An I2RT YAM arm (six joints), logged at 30 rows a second.
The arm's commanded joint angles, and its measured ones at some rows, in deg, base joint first. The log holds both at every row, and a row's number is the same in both.
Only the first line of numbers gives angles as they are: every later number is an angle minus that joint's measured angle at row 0.
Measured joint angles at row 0:
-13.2, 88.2, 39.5, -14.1, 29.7, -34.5
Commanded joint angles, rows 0 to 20:
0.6, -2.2, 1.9, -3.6, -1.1, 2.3
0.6, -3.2, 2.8, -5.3, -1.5, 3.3
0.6, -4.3, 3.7, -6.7, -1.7, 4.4
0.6, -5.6, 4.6, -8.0, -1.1, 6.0
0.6, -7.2, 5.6, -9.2, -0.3, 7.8
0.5, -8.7, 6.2, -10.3, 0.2, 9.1
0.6, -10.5, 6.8, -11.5, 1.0, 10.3
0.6, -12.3, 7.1, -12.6, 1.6, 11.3
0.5, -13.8, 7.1, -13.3, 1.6, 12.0
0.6, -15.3, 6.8, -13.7, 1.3, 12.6
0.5, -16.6, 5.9, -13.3, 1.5, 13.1
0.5, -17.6, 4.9, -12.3, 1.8, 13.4
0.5, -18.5, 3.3, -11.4, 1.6, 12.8
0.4, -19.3, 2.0, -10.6, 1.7, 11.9
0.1, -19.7, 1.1, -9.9, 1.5, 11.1
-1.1, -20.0, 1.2, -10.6, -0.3, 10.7
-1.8, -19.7, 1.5, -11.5, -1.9, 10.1
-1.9, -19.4, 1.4, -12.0, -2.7, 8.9
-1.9, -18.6, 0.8, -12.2, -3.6, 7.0
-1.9, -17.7, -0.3, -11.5, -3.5, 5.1
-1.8, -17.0, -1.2, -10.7, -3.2, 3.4
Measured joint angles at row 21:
-1.8, -18.3, 0.3, -11.7, -1.6, 8.3
